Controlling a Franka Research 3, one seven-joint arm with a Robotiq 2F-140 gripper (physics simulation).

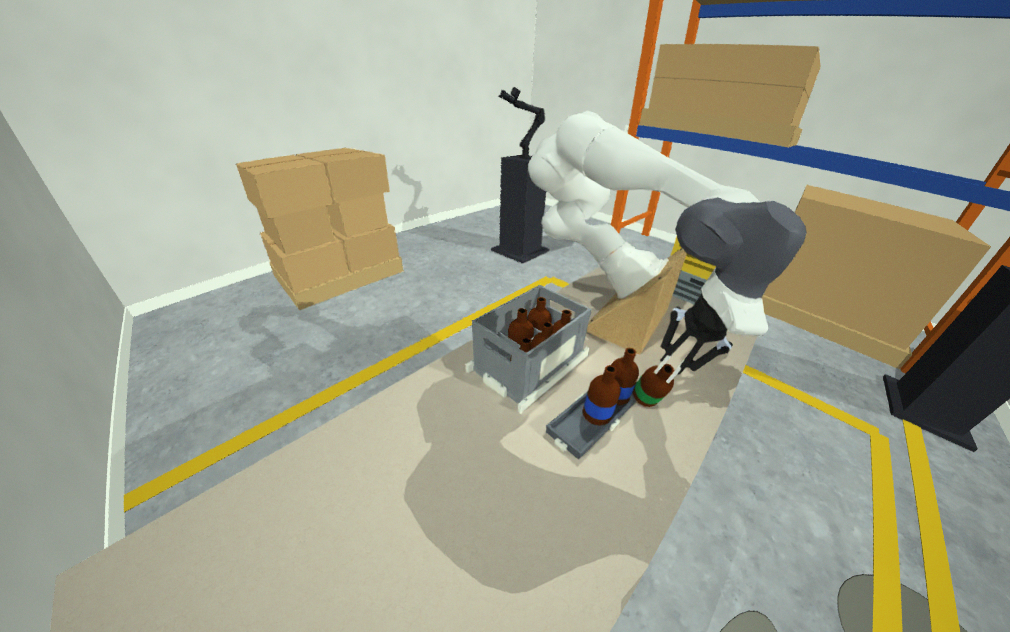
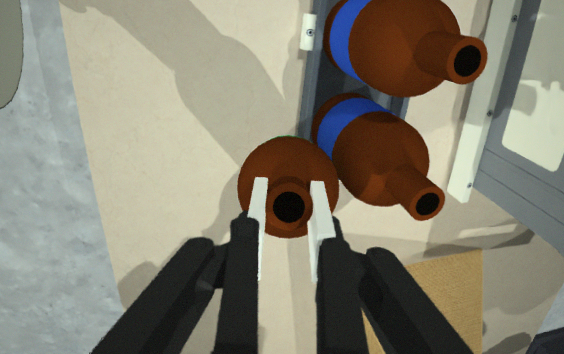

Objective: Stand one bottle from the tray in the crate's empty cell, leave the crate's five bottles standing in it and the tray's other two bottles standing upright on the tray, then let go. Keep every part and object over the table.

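My gripper is shut on the neck of a brown bottle with a green band. This bottle is close beside the rear blue-banded bottle, at the tray's far end; whether they touch, and its height, I cannot tell. Another blue-banded bottle stands on the grey tray with it, both upright. The grey crate holds several brown bottles; its near wall partly hides them, and its empty cell cannot be made out.
A tan wedge-shaped board stands between the crate and the arm's base. The crate is beside the tray, with its pale rail facing it. The table's edge runs along the gripper's outer side.
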